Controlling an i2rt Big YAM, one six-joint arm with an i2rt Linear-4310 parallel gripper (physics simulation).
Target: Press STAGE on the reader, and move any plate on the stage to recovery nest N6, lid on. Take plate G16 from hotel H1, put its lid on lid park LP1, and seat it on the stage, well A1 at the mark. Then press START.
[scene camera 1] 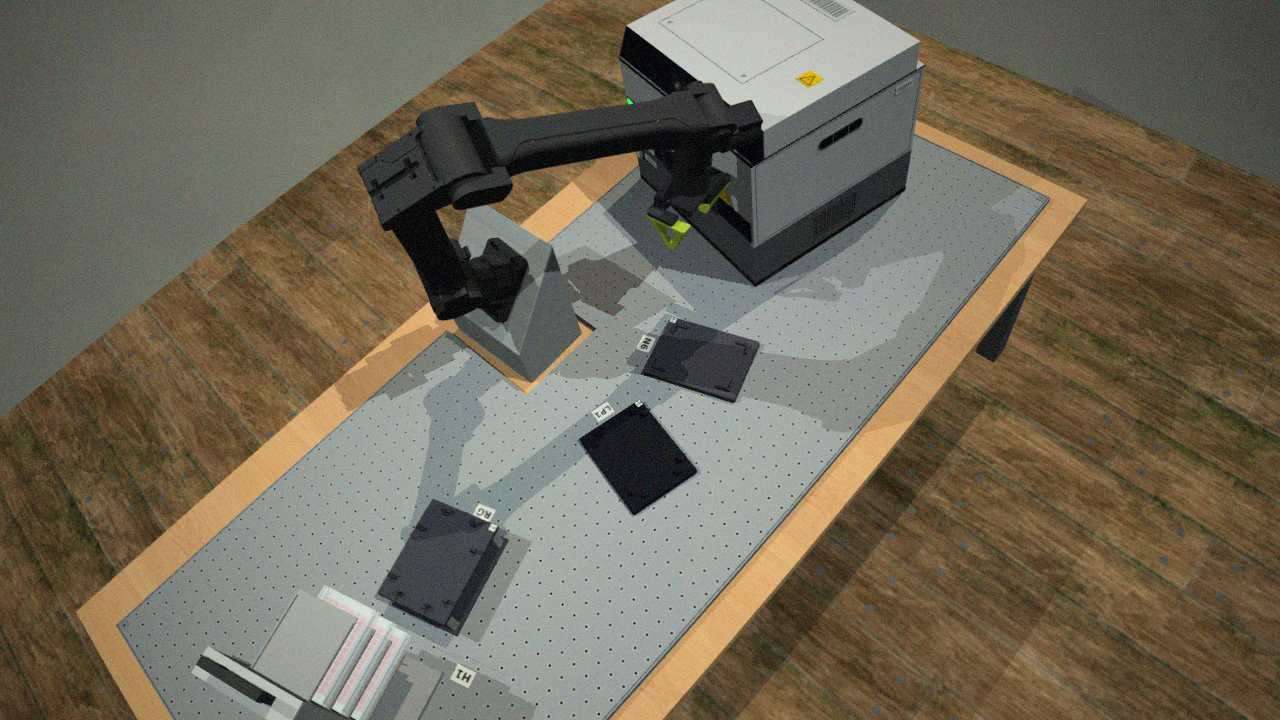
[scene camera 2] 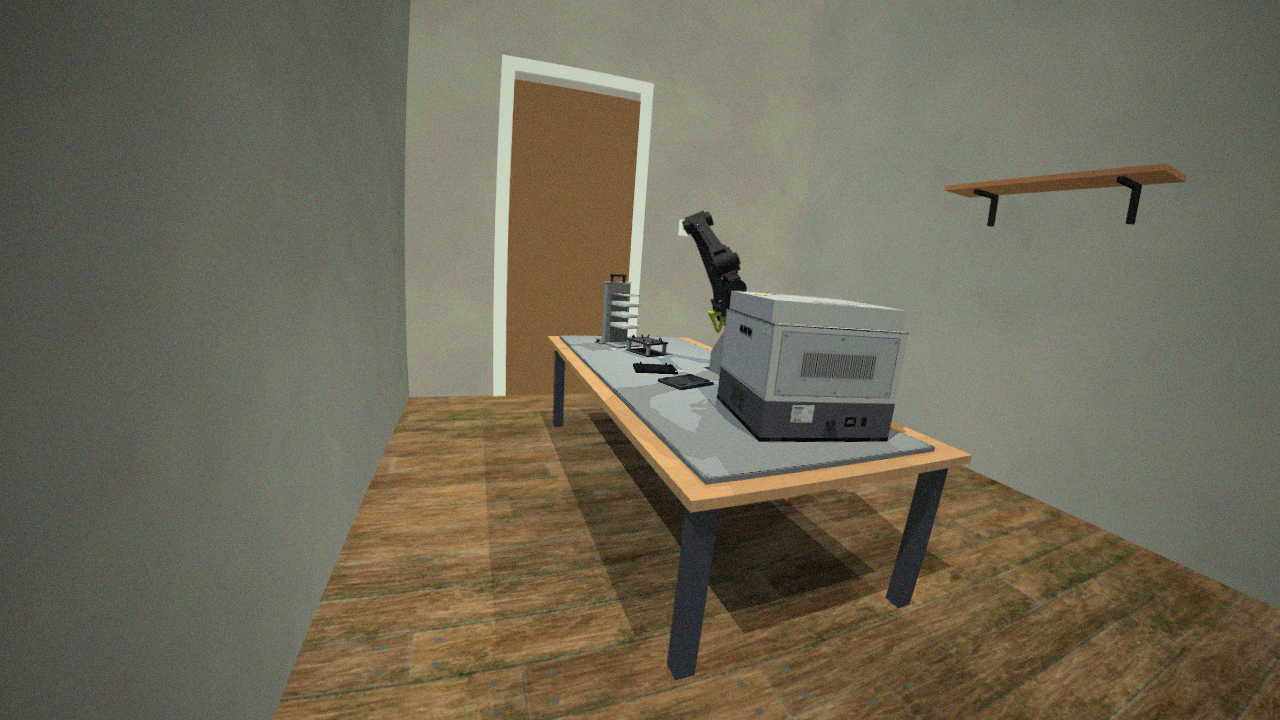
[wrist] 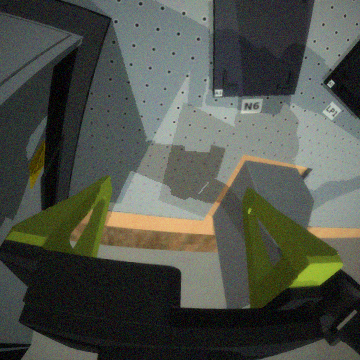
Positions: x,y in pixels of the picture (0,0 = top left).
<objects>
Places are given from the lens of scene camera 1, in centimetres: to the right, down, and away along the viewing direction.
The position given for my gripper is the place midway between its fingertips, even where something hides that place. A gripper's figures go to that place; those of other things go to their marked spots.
my gripper [scene camera 1: 687,229]: 8, -21, 132
dark N6 pad [scene camera 1: 716,363]: 13, 1, 138
</objects>
